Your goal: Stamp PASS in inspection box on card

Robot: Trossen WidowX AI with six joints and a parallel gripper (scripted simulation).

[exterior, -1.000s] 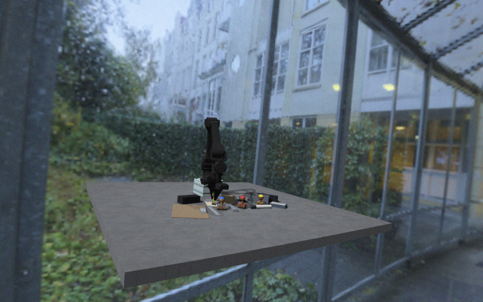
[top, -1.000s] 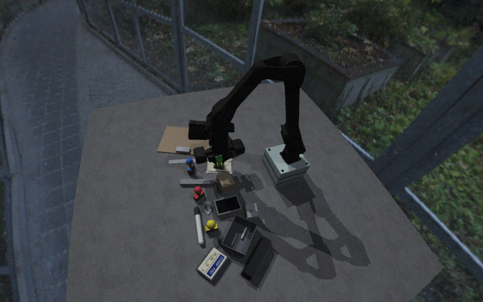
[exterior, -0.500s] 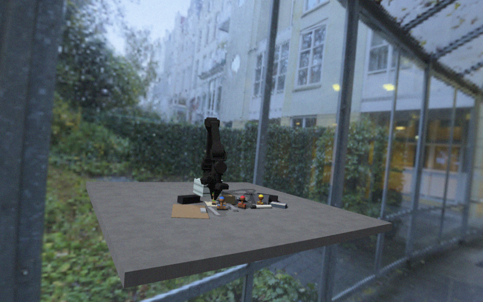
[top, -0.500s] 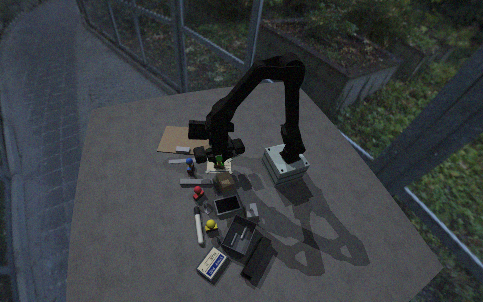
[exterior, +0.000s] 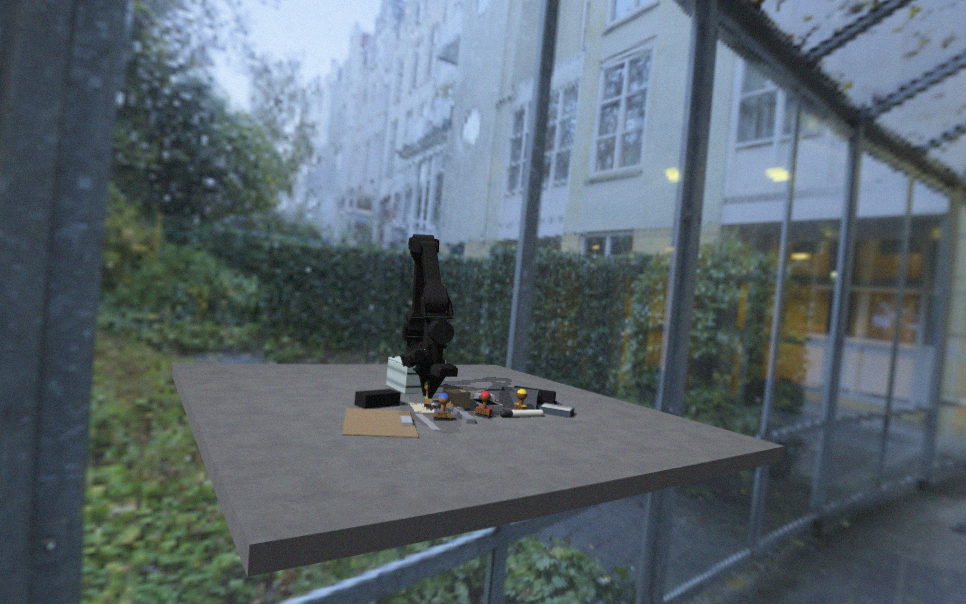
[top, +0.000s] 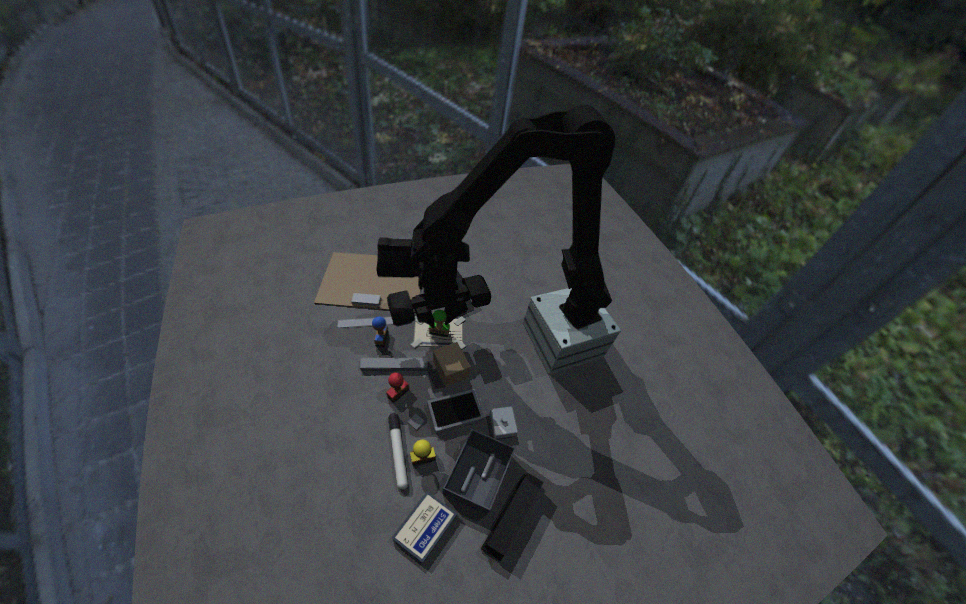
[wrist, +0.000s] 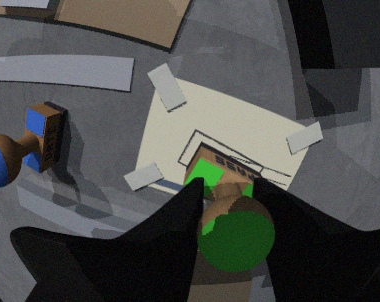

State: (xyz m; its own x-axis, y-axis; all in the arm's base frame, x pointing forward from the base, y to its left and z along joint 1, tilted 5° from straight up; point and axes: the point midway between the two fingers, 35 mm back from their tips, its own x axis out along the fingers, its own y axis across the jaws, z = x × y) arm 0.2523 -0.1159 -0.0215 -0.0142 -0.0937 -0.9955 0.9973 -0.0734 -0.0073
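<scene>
The white card lies 30 mm below my gripper tip. Round my gripper tip: green-knobbed stamp: right at my gripper tip; blue stamp: 110 mm ahead, 30 mm to the right, 10 mm below; tan box: 10 mm ahead, 90 mm to the left, 10 mm below.
</scene>
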